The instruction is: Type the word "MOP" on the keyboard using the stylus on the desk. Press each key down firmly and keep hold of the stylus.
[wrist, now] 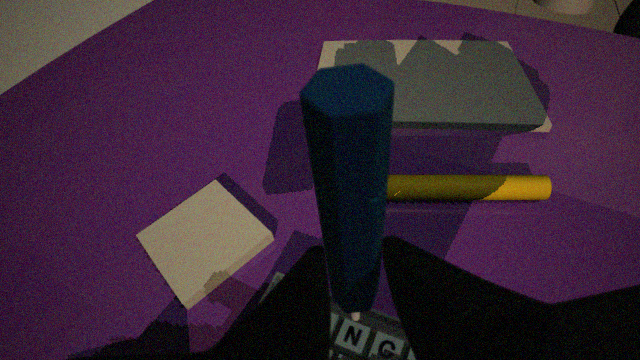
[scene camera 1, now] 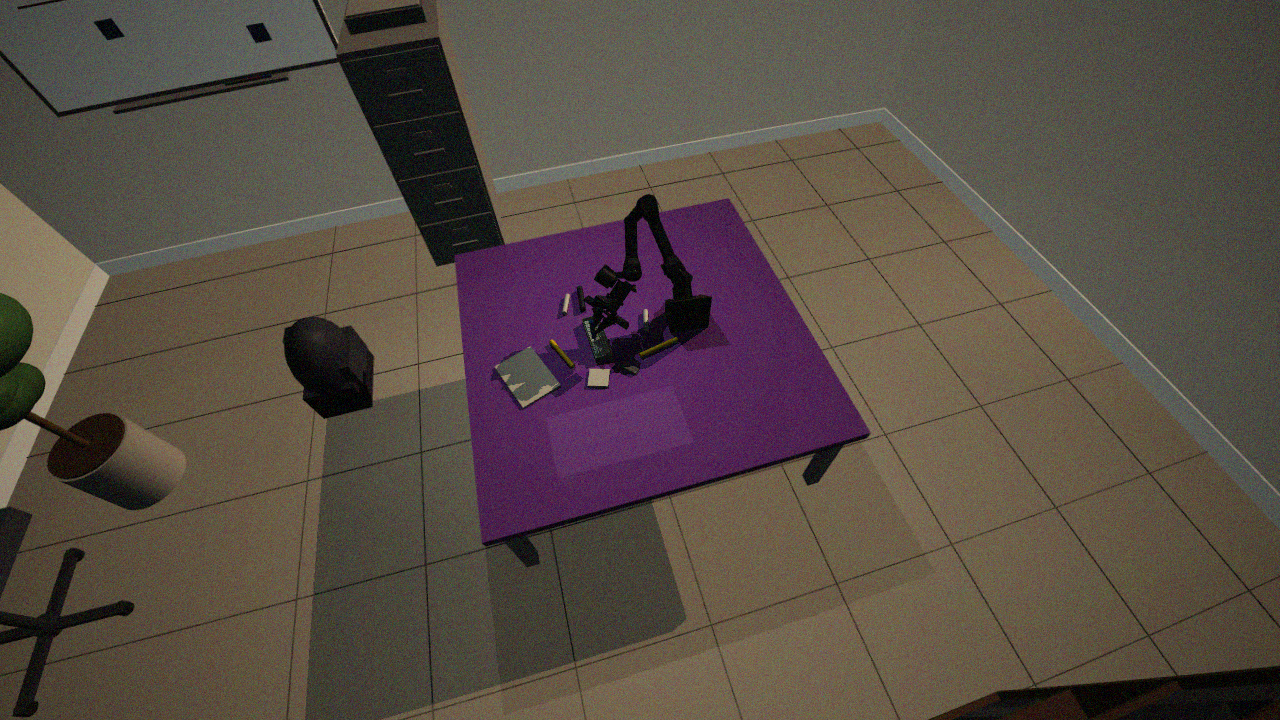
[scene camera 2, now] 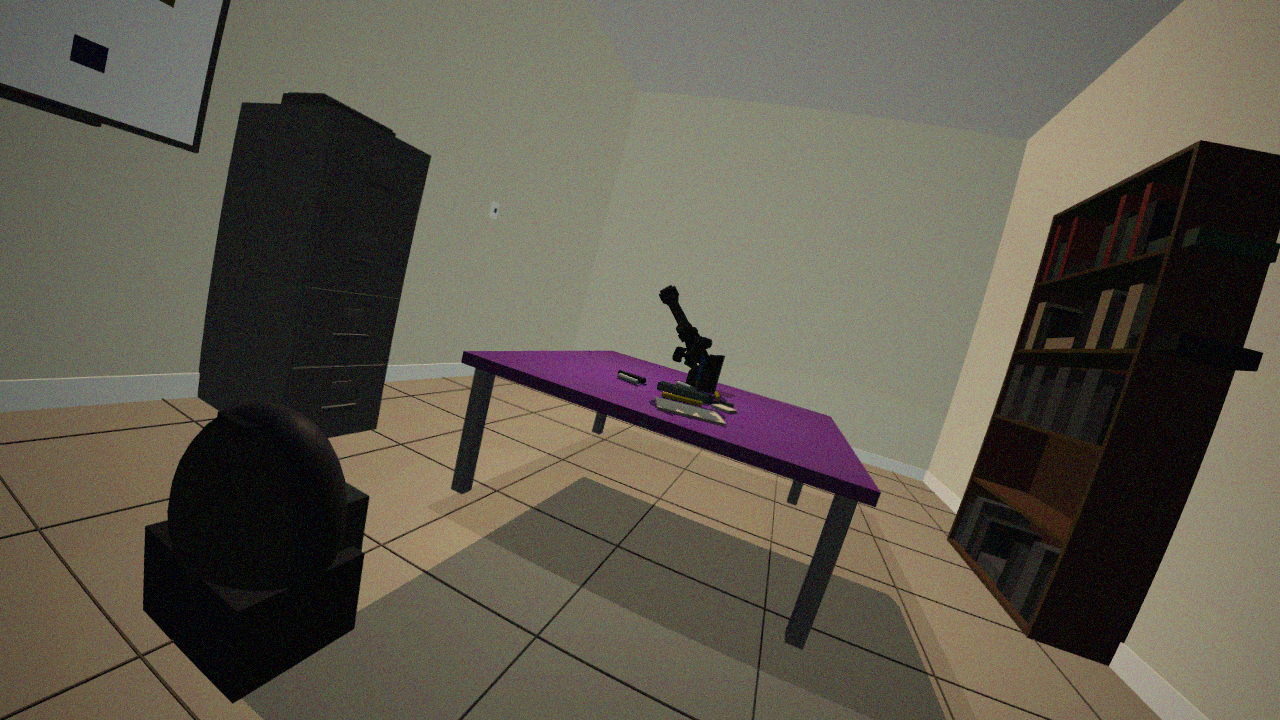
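Note:
A dark blue stylus is here for me to see, and so is a white pad. I see my gripper as well, and both the wrist view and scene camera 2 show it too.

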